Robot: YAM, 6 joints.
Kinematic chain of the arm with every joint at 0, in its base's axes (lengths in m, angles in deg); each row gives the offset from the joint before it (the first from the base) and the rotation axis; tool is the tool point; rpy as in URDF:
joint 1: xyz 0 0 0.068 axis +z
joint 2: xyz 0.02 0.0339 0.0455 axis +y
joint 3: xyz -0.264 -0.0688 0 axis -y
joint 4: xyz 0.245 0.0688 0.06 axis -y
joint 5: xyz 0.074 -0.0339 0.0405 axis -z
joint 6: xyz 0.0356 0 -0.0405 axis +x
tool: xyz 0 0 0 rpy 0 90 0
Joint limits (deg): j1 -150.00..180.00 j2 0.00..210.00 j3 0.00..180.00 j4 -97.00..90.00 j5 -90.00..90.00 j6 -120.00..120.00
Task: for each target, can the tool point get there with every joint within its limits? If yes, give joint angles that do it. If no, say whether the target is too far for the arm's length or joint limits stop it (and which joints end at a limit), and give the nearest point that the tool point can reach.
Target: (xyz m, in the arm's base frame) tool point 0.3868 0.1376 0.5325
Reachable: yes | joints 22.36 120.98 128.33 72.13 33.94 -85.48
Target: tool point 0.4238 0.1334 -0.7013
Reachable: no: too far | nearest point 0.3322 0.1046 -0.3663 | short by 0.348 m
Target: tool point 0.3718 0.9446 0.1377
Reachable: no: too far | nearest point 0.2365 0.6008 0.1287 | short by 0.370 m
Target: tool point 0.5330 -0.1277 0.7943
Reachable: no: too far | nearest point 0.3925 -0.0940 0.6080 | short by 0.236 m
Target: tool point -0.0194 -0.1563 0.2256
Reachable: yes | joints -84.73 60.98 39.47 -60.44 71.03 70.90
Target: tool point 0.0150 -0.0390 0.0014
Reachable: yes | joints 120.83 189.39 23.16 -39.69 -11.48 89.32
